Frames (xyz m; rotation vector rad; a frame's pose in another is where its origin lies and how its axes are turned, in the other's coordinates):
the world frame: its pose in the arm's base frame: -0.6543 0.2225 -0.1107 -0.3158 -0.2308 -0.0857
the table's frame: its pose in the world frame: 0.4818 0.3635 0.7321 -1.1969 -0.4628 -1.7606
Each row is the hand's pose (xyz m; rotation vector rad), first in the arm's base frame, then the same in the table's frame.
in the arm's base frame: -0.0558 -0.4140 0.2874 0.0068 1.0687 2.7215
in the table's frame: -0.1389 0.8219 -0.9283 -0.1845 0.6153 -1.1993
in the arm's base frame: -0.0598 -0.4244 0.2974 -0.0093 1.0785 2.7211
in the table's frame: -0.1265 0.8265 -0.9353 -0.1736 0.6226 -1.2038
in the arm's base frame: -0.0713 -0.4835 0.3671 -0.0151 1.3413 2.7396
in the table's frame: -0.0479 0.8638 -0.9654 0.0281 0.5850 -1.1518
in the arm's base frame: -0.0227 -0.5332 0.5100 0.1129 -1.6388 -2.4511
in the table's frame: 0.0767 0.9572 -0.9338 0.4248 0.5835 -1.0103
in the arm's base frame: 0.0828 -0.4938 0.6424 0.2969 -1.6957 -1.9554
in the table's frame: 0.1571 1.0433 -0.8060 0.8486 0.6684 -0.8035
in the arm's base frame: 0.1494 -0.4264 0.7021 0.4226 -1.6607 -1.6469
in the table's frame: 0.1783 1.0690 -0.6991 1.1077 0.7491 -0.6429
